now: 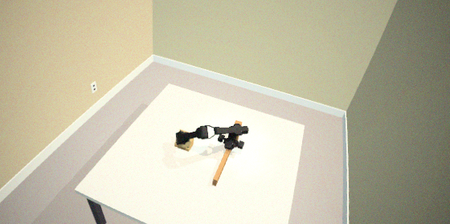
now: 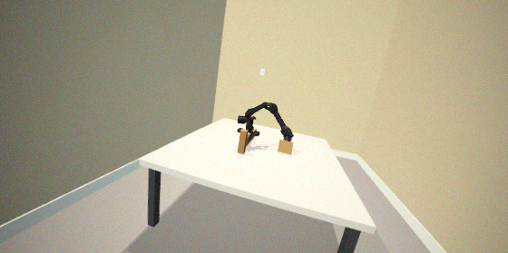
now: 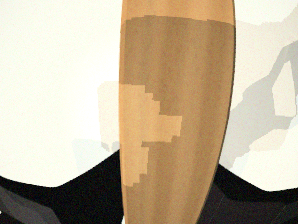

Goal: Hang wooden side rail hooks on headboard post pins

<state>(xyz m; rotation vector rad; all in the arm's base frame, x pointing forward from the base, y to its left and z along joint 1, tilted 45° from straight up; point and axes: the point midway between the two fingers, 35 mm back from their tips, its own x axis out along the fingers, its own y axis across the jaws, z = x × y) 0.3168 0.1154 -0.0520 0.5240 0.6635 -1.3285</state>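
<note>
My gripper tip is now 2 cm past the upright headboard post, 14 cm to the right of it and 4 cm below it.
</note>
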